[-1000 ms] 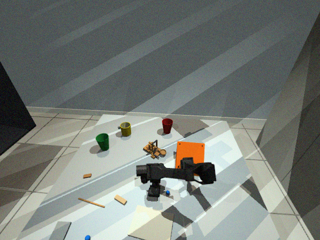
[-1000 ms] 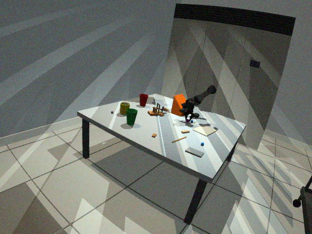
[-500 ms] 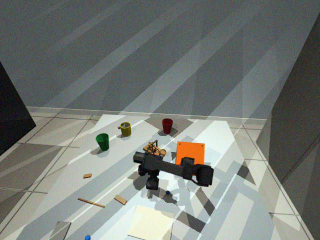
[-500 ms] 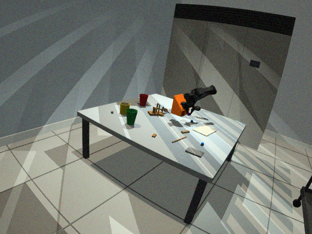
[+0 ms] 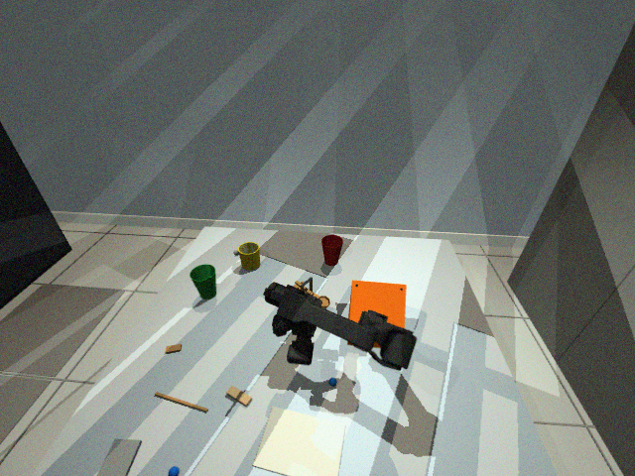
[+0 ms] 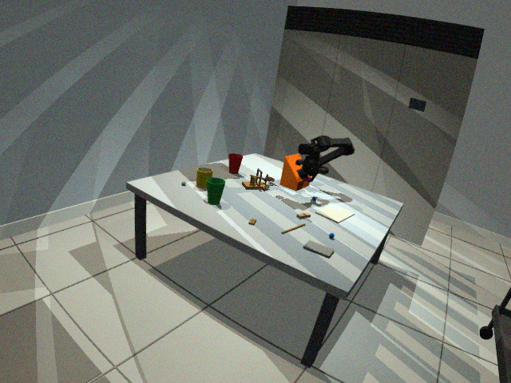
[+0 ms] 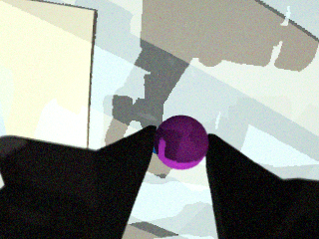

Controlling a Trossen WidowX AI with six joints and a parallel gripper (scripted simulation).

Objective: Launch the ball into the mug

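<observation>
Now: gripper tip 280 mm to the left of the wooden catapult, 80 mm above it and 20 mm short of it. Round my gripper tip: thin stick 350 mm ahead, 130 mm below, 120 mm to the left; then purple ball 10 mm above; then beige board 200 mm to the left, 130 mm below, 10 mm behind.
</observation>
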